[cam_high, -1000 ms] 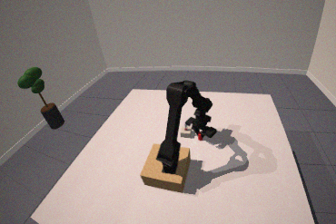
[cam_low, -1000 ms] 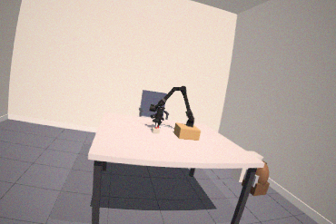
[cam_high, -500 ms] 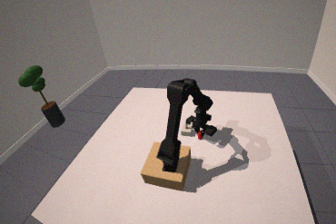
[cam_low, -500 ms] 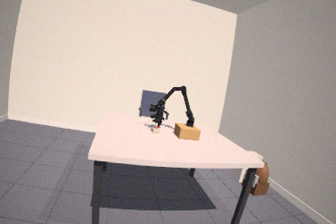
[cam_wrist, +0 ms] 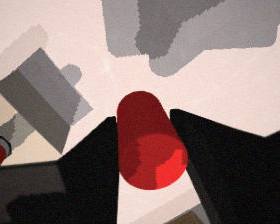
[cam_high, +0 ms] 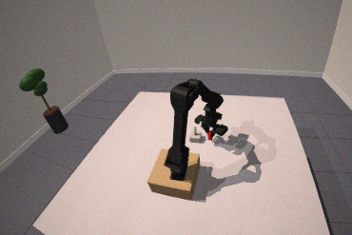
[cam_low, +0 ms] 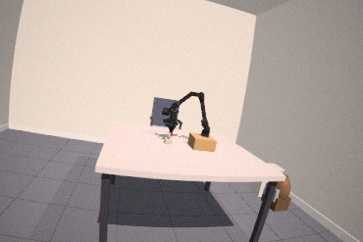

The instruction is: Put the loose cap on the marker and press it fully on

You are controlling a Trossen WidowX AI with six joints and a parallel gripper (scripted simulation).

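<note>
The holder block is 90 mm to the left of my gripper tip, 50 mm below it and 30 mm ahead of it. The rest, counted from my gripper tip: red cap (10 mm above).
</note>
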